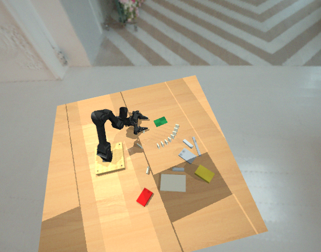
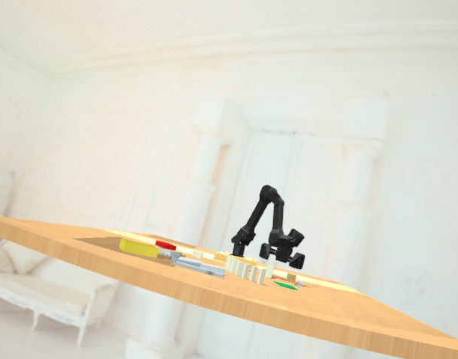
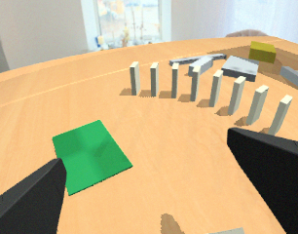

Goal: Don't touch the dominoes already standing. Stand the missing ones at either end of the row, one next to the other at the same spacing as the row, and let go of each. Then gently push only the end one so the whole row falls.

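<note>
My gripper tip is 9 cm short of the green tile, 6 cm to the right of it and 7 cm above it. The rest, counted from my gripper tip: grey cube: 3 cm behind, 10 cm to the left, 7 cm below; tan block: 18 cm behind, 5 cm to the left, 6 cm below; grey plate: 27 cm ahead, 25 cm to the right, 7 cm below.
</note>
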